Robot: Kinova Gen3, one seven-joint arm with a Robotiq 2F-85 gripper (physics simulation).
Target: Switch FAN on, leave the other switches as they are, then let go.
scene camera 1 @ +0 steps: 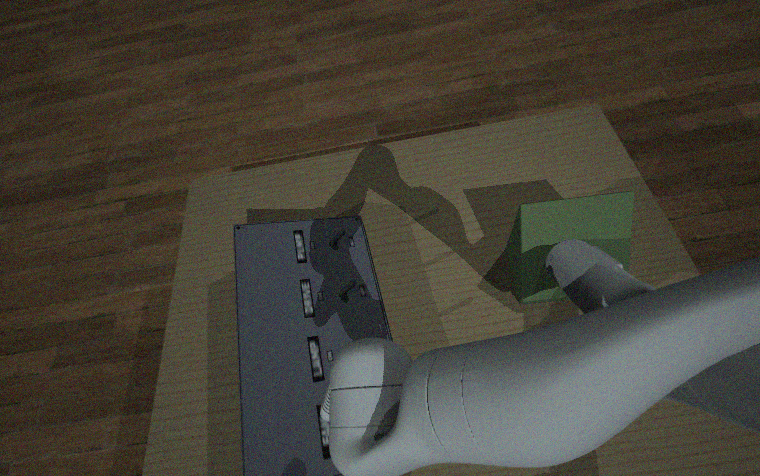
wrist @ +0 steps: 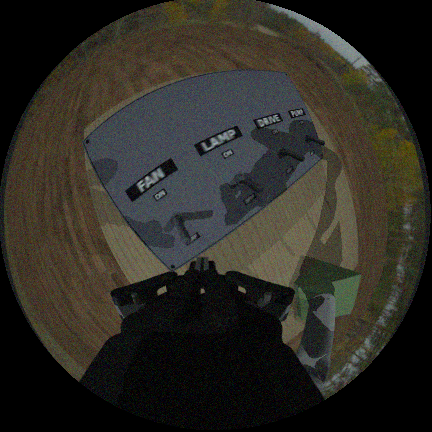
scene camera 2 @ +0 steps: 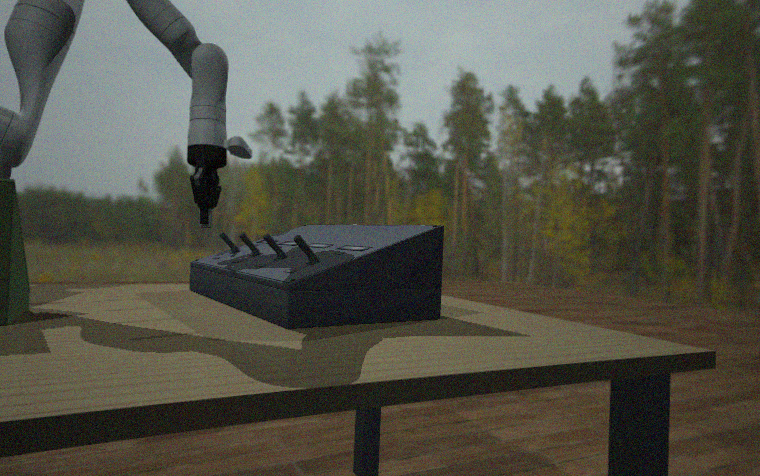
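Where they show: gripper, fingertip midpoint: (wrist: 202, 263) (scene camera 2: 205, 227); arm's base, link origin: (scene camera 1: 569, 261) (wrist: 321, 301).
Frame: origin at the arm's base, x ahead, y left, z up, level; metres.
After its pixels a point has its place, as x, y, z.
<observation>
The dark sloped switch panel (scene camera 1: 269, 347) @(0.566, 0.158, 0.048) (scene camera 2: 375, 291) @(0.555, -0.129, -0.039) (wrist: 200, 105) @(0.546, 0.185, 0.043) carries the FAN label (wrist: 151, 180) @(0.457, 0.289, 0.022). The FAN lever (scene camera 2: 228, 243) @(0.378, 0.267, 0.016) (wrist: 183, 229) @(0.377, 0.268, 0.028) leans toward its lower, OFF-side marking. The LAMP lever (scene camera 2: 250, 245) @(0.407, 0.150, 0.016) (wrist: 248, 186) @(0.400, 0.160, 0.024), DRIVE lever (scene camera 1: 347, 290) @(0.434, 0.044, 0.019) (scene camera 2: 274, 246) @(0.432, 0.032, 0.019) (wrist: 291, 154) @(0.433, 0.044, 0.020) and PUMP lever (scene camera 1: 338, 239) @(0.458, -0.073, 0.019) (scene camera 2: 305, 248) @(0.458, -0.085, 0.020) (wrist: 315, 141) @(0.456, -0.074, 0.019) also lean to that low side. My gripper (scene camera 2: 205, 225) @(0.332, 0.260, 0.046) (wrist: 202, 263) @(0.332, 0.260, 0.046) is shut and empty. It hangs above and beside the FAN lever, on the panel's low-edge side, apart from it. In scene camera 1 the arm hides the gripper and the FAN lever.
The panel stands on a wooden table (scene camera 1: 204, 201) @(0.872, -0.283, -0.086) (scene camera 2: 560, 342) @(0.754, -0.292, -0.086). The green robot base (scene camera 1: 577, 218) @(-0.009, -0.058, 0.064) (scene camera 2: 11, 252) @(0.095, -0.076, 0.003) (wrist: 346, 295) @(0.012, -0.057, 0.065) stands on the panel's low-edge side. The arm (scene camera 1: 504, 392) @(0.243, 0.298, 0.499) (scene camera 2: 208, 95) @(0.327, 0.248, 0.306) reaches over the table, and its shadow falls across the levers.
</observation>
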